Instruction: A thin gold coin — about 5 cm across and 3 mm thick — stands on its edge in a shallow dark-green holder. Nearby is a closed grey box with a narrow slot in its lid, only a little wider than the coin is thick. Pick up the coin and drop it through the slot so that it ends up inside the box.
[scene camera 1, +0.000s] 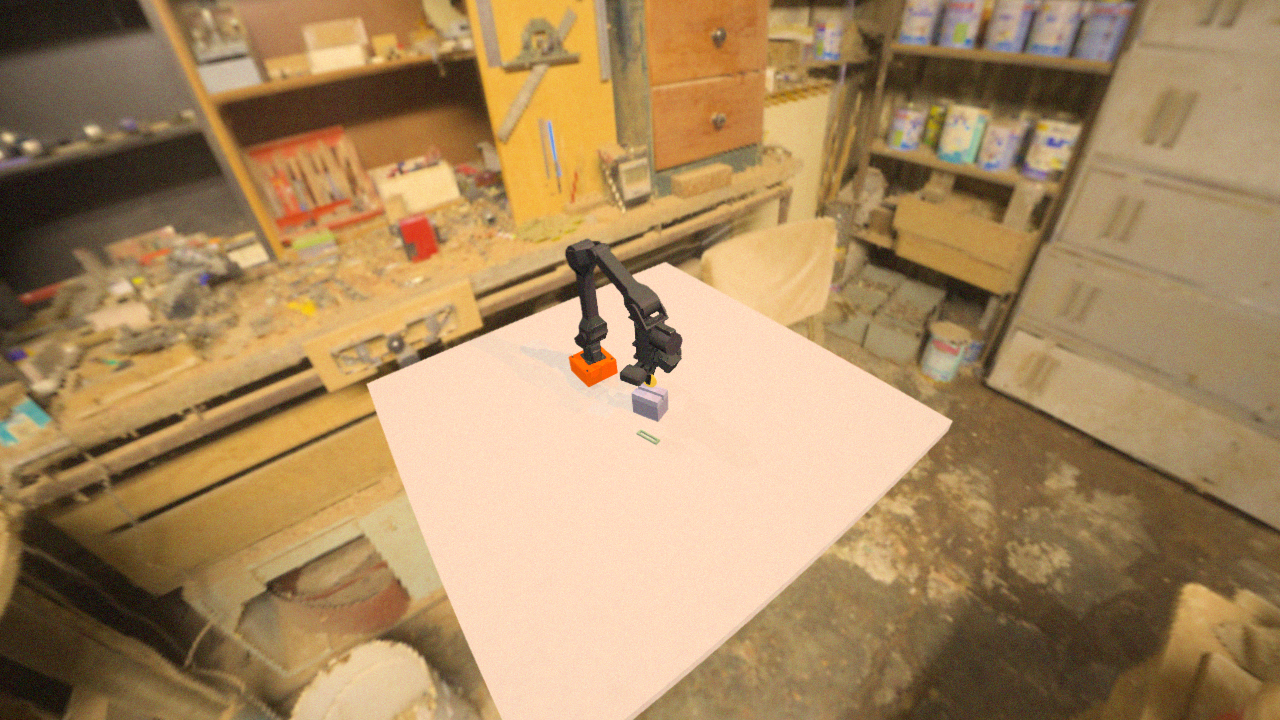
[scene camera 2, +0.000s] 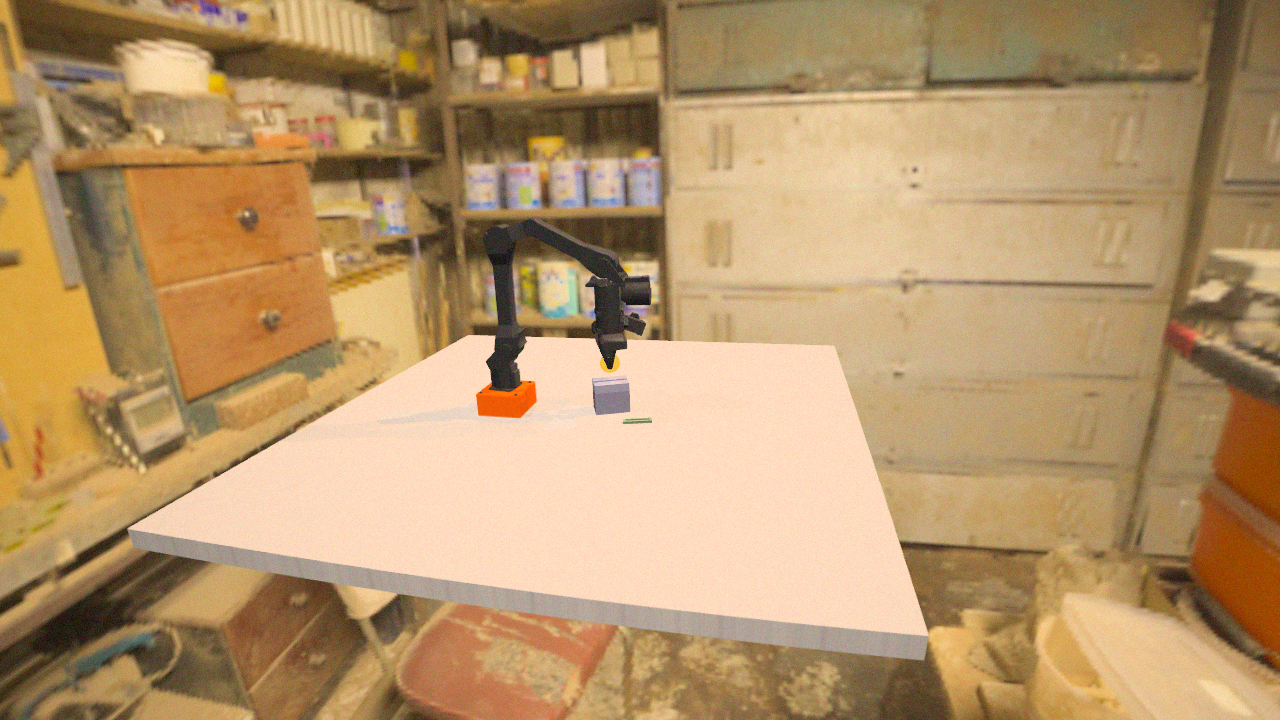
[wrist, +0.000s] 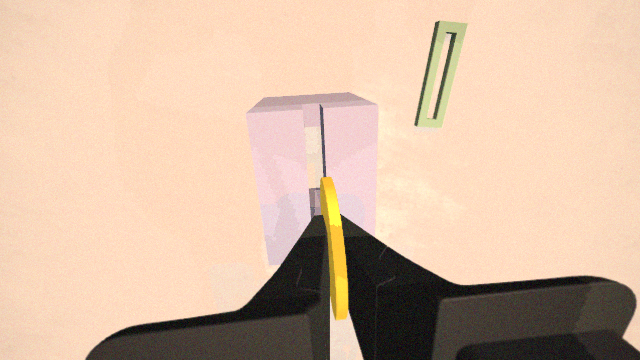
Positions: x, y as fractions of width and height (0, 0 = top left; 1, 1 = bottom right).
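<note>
My gripper (wrist: 0.51, 0.62) is carrying a gold coin (wrist: 0.51, 0.57), and along with the coin I can see a grey box (wrist: 0.55, 0.36).
</note>
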